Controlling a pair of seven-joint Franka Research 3 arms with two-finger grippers.
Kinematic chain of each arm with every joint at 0, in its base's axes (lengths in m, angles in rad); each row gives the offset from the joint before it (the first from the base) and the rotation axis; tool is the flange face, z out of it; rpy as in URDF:
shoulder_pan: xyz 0 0 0.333 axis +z
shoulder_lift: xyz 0 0 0 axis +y
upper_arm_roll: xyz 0 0 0.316 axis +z
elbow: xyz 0.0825 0 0 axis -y
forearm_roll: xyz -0.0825 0 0.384 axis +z
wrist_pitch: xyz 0 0 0 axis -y
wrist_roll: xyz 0.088 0 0 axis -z
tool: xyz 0 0 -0.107 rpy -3.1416 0 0
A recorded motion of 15 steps. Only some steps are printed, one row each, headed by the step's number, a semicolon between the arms.
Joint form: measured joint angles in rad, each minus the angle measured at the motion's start. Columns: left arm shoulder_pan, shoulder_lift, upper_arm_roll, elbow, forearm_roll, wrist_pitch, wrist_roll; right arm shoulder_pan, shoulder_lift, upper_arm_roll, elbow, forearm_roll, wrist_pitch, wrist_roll.
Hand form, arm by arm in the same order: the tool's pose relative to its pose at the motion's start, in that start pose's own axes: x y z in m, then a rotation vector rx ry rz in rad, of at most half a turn. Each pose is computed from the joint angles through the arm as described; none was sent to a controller.
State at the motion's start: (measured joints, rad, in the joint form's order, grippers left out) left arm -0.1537 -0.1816 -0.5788 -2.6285 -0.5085 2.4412 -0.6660; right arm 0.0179 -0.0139 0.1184 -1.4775 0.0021 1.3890 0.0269
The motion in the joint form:
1: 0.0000 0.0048 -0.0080 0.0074 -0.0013 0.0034 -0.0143; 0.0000 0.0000 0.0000 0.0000 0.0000 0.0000 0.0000
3: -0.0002 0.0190 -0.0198 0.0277 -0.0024 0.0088 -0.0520; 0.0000 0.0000 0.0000 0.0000 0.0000 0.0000 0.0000
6: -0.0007 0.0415 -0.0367 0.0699 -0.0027 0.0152 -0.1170; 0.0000 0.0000 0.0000 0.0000 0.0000 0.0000 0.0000
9: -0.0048 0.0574 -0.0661 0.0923 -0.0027 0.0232 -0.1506; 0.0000 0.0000 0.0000 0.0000 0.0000 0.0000 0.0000
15: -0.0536 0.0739 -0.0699 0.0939 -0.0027 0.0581 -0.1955; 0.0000 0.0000 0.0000 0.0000 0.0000 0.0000 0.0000
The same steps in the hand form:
1: -0.0018 0.0042 -0.0002 -0.0041 0.0009 -0.0064; 0.0000 0.0000 0.0000 0.0000 0.0000 0.0000
3: -0.0036 0.0137 -0.0015 -0.0149 0.0004 -0.0302; 0.0000 0.0000 0.0000 0.0000 0.0000 0.0000
6: -0.0059 0.0320 -0.0071 -0.0397 0.0010 -0.0708; 0.0000 0.0000 0.0000 0.0000 0.0000 0.0000
9: -0.0162 0.0461 -0.0062 -0.0478 -0.0020 -0.0693; 0.0000 0.0000 0.0000 0.0000 0.0000 0.0000
15: -0.0341 0.0575 0.0012 -0.0561 0.0001 -0.0669; 0.0000 0.0000 0.0000 0.0000 0.0000 0.0000

